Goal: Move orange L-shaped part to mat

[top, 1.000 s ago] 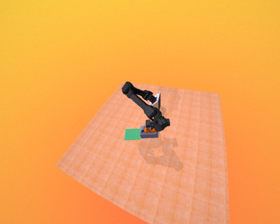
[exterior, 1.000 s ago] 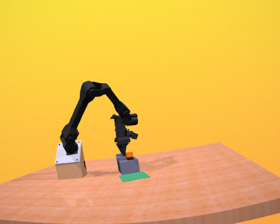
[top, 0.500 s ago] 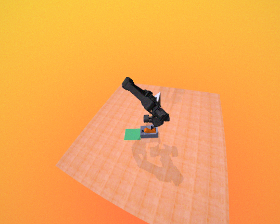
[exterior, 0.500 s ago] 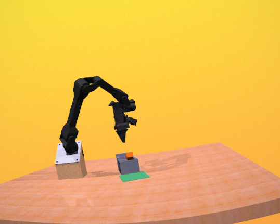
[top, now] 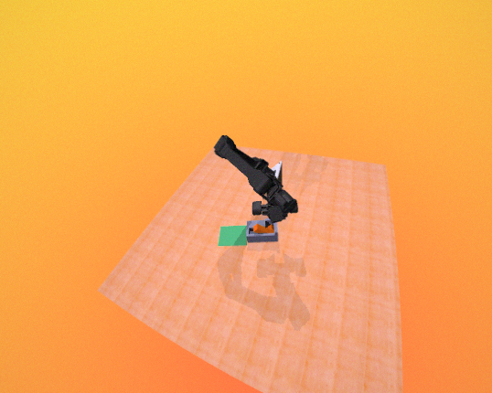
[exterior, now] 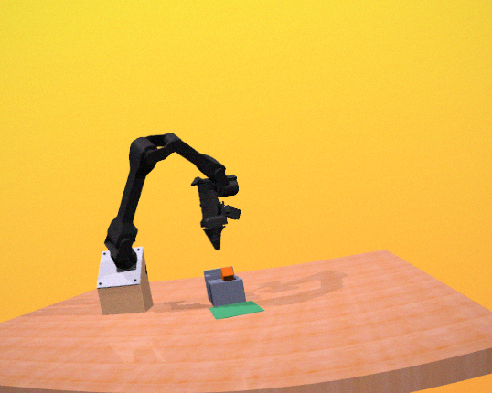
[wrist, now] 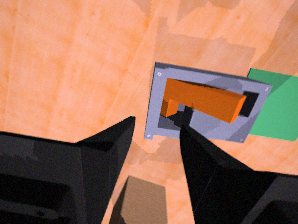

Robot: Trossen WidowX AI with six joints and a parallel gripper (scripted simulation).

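My gripper tip is 4 cm to the left of the orange L-shaped part and 10 cm above it. From my gripper tip the other things lie so: green mat (3 cm ahead, 22 cm to the right, 16 cm below).
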